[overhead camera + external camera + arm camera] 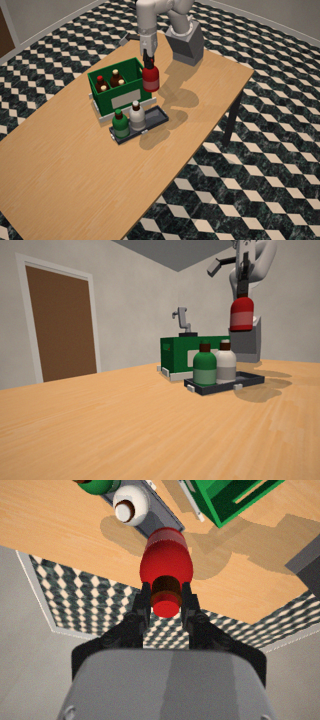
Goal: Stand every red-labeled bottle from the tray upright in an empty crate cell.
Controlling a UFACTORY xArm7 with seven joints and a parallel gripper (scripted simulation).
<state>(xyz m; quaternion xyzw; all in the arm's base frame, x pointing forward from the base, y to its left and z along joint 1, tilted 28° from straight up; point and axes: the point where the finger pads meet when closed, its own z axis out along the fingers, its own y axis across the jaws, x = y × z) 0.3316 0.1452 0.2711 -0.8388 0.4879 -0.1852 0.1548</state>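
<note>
My gripper is now 7 cm above the red-labeled bottle. Also, from my hand: green crate (3 cm ahead, 20 cm to the right, 25 cm below); then green bottle (18 cm ahead, 2 cm to the right, 25 cm below); then white bottle (9 cm ahead, 25 cm below).
</note>
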